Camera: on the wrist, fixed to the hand. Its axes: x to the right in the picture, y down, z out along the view.
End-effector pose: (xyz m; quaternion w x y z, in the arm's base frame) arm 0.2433 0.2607 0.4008 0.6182 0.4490 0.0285 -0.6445
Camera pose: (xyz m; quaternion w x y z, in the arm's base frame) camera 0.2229 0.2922 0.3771 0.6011 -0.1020 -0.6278 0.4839
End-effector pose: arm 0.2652 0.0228 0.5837 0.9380 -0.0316 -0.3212 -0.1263
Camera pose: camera 0.2587 -0.0126 0.5577 0.0386 -0.2877 -0.2135 0.9328
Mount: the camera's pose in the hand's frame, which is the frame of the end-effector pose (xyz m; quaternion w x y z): -0.0132 -0.0364 -0.0217 0.0039 -0.0579 0.2537 -0.9655
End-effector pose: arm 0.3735 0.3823 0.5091 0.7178 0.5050 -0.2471 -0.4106
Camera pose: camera 0.3707 0.3991 0.4681 0.3017 -0.3032 -0.6926 0.5809
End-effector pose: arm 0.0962 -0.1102 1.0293 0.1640 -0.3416 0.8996 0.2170
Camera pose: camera 0.1274 -0.1384 1.0435 0.0379 0.9345 0.2973 0.1921
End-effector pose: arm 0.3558 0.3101 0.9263 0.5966 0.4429 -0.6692 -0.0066
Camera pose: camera 0.3932 0.3072 0.9025 0.1914 0.6150 0.5768 -0.5025
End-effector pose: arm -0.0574 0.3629 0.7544 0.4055 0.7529 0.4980 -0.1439
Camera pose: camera -0.0991 0.3773 0.7592 0.2201 0.4649 -0.8401 0.1722
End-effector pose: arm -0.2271 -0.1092 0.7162 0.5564 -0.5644 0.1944 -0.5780
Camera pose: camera -0.2648 -0.0955 0.7352 0.6379 0.0755 0.3696 0.6714
